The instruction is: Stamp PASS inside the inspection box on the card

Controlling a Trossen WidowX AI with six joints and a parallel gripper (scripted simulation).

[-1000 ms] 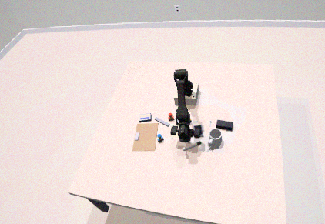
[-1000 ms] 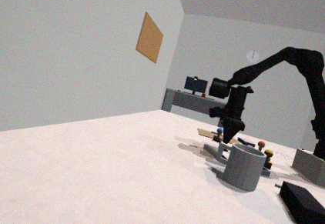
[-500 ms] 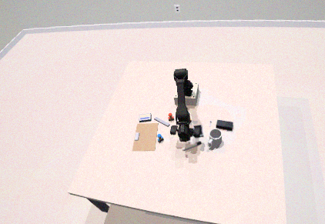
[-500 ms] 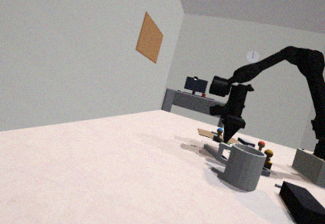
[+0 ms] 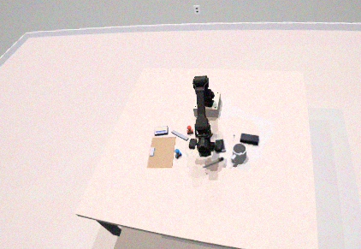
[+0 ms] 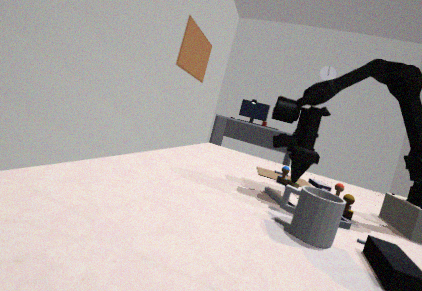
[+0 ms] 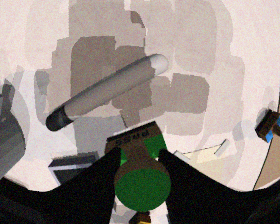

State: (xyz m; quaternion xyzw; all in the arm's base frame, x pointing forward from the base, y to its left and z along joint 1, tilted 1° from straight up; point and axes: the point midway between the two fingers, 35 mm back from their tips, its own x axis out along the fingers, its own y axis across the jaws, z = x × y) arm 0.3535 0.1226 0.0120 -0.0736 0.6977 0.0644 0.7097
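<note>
My gripper tip is now 10 cm past the ink pad, 4 cm to the right of it and 5 cm above it. Also, from my gripper tip: marker pen (1 cm ahead, 5 cm to the left, 5 cm below); cream card (6 cm behind, 10 cm to the right, 6 cm below); green stamp (right at my gripper tip).
</note>
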